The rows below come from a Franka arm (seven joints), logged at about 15 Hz.
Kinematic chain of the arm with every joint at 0, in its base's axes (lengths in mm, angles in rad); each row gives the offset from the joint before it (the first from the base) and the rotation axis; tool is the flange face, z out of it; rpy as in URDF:
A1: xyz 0 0 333 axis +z
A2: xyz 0 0 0 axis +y
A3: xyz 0 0 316 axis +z
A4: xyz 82.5 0 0 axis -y
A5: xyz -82.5 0 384 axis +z
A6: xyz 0 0 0 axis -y
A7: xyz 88 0 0 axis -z
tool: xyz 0 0 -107 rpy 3.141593 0 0
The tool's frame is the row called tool.
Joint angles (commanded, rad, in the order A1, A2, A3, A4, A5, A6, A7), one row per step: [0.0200, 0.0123, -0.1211, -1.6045, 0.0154, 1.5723, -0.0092]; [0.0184, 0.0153, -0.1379, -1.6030, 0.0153, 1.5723, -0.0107]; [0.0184, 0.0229, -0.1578, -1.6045, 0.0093, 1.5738, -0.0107]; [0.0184, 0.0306, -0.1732, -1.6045, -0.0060, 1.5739, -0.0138]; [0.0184, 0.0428, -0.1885, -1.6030, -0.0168, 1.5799, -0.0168]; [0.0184, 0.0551, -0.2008, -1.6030, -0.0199, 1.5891, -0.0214]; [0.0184, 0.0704, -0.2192, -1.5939, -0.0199, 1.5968, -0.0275]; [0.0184, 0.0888, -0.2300, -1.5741, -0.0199, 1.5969, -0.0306]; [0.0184, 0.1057, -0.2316, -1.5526, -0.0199, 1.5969, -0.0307]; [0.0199, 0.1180, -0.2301, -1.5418, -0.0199, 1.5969, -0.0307]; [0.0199, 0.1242, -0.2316, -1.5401, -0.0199, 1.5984, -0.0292]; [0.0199, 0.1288, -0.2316, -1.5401, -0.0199, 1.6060, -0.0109]
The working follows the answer.
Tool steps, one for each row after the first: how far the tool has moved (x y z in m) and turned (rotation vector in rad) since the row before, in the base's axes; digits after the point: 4 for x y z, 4 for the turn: [-0.0002, -0.0101, -0.0009, -0.0005, 0.0015, -0.0169]; [0.0006, -0.0115, -0.0048, -0.0065, 0.0084, -0.0196]; [0.0005, -0.0100, -0.0042, -0.0155, 0.0098, -0.0114]; [0.0023, -0.0095, -0.0055, -0.0124, 0.0066, -0.0114]; [0.0028, -0.0071, -0.0060, -0.0051, 0.0038, -0.0072]; [0.0032, -0.0102, -0.0035, -0.0042, -0.0011, -0.0119]; [0.0045, -0.0059, -0.0009, -0.0050, -0.0010, -0.0073]; [0.0053, -0.0009, 0.0005, -0.0050, -0.0041, -0.0010]; [0.0040, 0.0017, -0.0020, -0.0023, 0.0017, 0.0033]; [0.0016, -0.0008, -0.0026, -0.0011, 0.0030, -0.0029]; [0.0019, -0.0001, -0.0020, -0.0029, -0.0035, -0.0179]
Tool pose at each row, in the base's axes (x y z in m, rotation vector in rad; rounded; the steps above come from the unrounded poses): [0.5543, -0.0542, 0.6020, -3.1212, 0.1441, 0.0681]; [0.5540, -0.0643, 0.6010, -3.1200, 0.1705, 0.0702]; [0.5547, -0.0758, 0.5963, -3.1243, 0.2018, 0.0826]; [0.5552, -0.0859, 0.5921, 3.1262, -0.2206, -0.0964]; [0.5575, -0.0954, 0.5866, 3.1121, -0.2381, -0.1049]; [0.5603, -0.1026, 0.5805, 3.1059, -0.2491, -0.1102]; [0.5636, -0.1127, 0.5770, 3.1008, -0.2675, -0.1080]; [0.5681, -0.1186, 0.5761, 3.0952, -0.2787, -0.1058]; [0.5734, -0.1195, 0.5766, 3.0907, -0.2803, -0.0986]; [0.5774, -0.1178, 0.5746, 3.0885, -0.2751, -0.1008]; [0.5790, -0.1186, 0.5720, 3.0867, -0.2793, -0.1053]; [0.5810, -0.1187, 0.5700, 3.0823, -0.3070, -0.1001]

